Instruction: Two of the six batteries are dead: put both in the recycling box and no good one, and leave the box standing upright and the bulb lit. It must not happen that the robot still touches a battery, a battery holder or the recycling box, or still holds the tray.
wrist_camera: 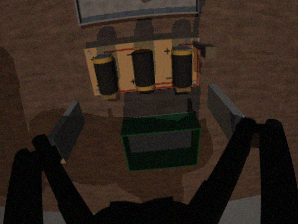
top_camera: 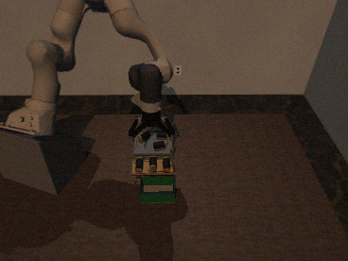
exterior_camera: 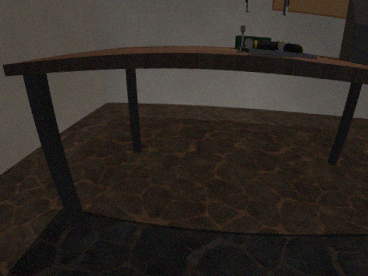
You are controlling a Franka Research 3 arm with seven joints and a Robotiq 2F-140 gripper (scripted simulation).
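The yellow bulb lies 90 mm ahead of my hand, 80 mm below it and 40 mm to the left of it. The rest, counted from my hand: grey tray 180 mm to the left, 150 mm below; green recycling box 160 mm to the right, 140 mm below, 30 mm ahead.
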